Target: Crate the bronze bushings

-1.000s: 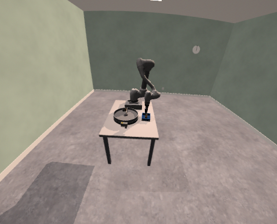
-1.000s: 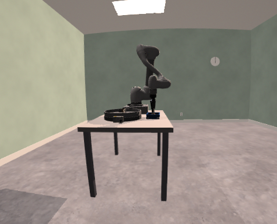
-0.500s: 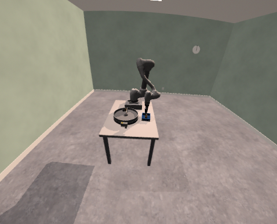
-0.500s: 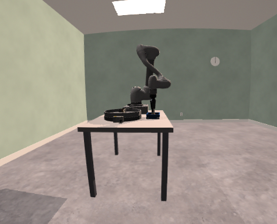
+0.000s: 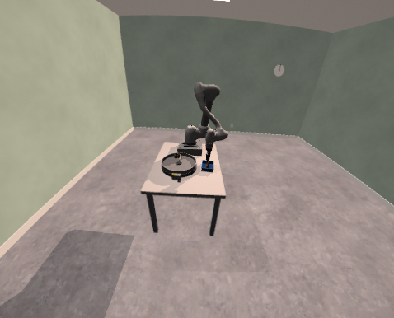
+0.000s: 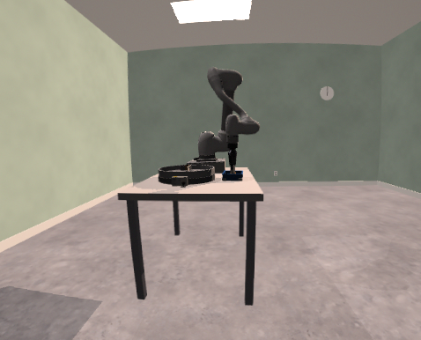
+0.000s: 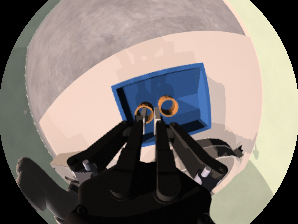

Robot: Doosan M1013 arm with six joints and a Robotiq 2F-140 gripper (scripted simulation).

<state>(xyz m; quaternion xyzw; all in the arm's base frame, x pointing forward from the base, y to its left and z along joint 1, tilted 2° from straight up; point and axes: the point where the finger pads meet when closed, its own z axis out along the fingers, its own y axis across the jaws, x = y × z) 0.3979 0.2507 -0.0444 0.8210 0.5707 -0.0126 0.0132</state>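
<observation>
The blue crate lies 40 mm below my hand and 40 mm ahead of it. The rest, counted from my hand: round turning table: 350 mm to the right, 70 mm ahead, 10 mm below.
</observation>
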